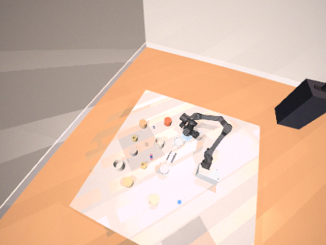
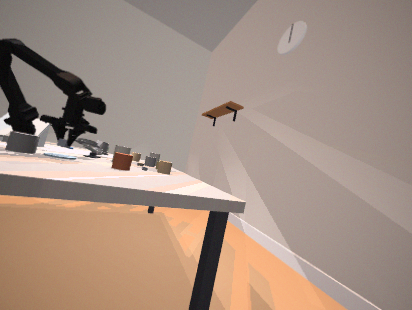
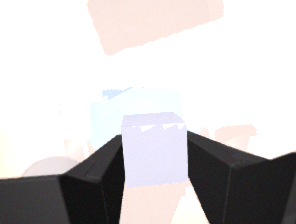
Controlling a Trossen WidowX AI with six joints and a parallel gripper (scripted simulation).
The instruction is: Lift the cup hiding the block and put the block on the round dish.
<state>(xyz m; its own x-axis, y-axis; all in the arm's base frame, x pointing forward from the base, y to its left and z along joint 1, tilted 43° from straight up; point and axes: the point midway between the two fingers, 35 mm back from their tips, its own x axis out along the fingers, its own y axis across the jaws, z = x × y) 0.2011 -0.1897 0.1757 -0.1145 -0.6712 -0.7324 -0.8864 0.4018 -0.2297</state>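
My gripper tip is 5 cm above the round light-blue dish. The rest, counted from my gripper tip: balance (24 cm to the left, 9 cm ahead, 1 cm below).
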